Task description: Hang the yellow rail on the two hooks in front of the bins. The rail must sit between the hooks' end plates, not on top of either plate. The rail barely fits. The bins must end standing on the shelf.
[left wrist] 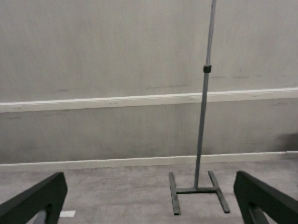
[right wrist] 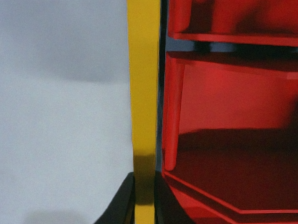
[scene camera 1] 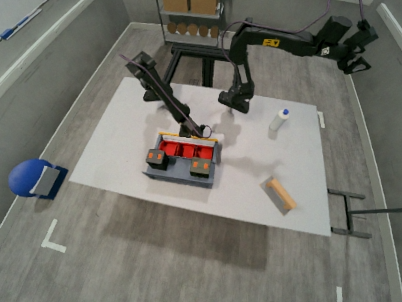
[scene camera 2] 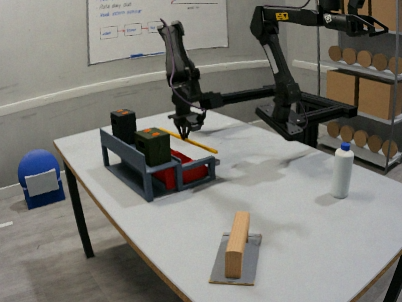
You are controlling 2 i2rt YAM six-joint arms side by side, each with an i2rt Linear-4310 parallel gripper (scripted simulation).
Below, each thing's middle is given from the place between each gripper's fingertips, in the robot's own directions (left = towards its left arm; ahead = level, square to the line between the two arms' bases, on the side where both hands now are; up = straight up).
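Labels:
My right gripper is 13 cm short of the blue-grey shelf (scene camera 2: 147, 189) and 3 cm above it. The green box (scene camera 2: 154, 143) is 21 cm ahead of my right hand, 11 cm to the left of it and 5 cm above it.
My left hand (scene camera 1: 367, 59) is 390 mm short of the green box, 600 mm to the left of it and 420 mm above it, while the blue-grey shelf is 320 mm ahead of my left hand, 710 mm to the right of it and 500 mm below it.

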